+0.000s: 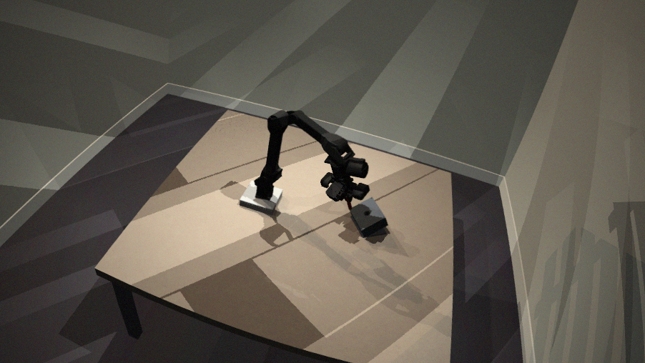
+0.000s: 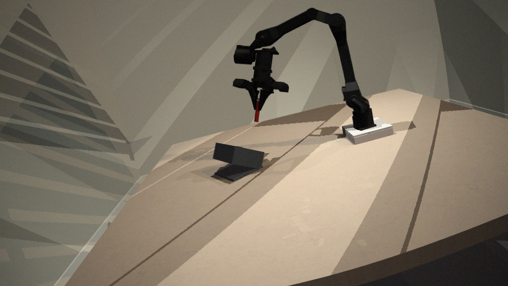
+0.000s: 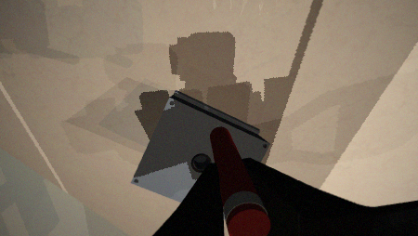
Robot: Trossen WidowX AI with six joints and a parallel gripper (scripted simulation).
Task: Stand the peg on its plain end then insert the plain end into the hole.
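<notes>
Right now my gripper tip is 11 cm short of the sloped panel, 7 cm to the right of it and 11 cm above it. Also, from my gripper tip: red peg (1 cm behind, 1 cm above); then dark flat foot (12 cm ahead, 7 cm to the left, 16 cm below).
</notes>
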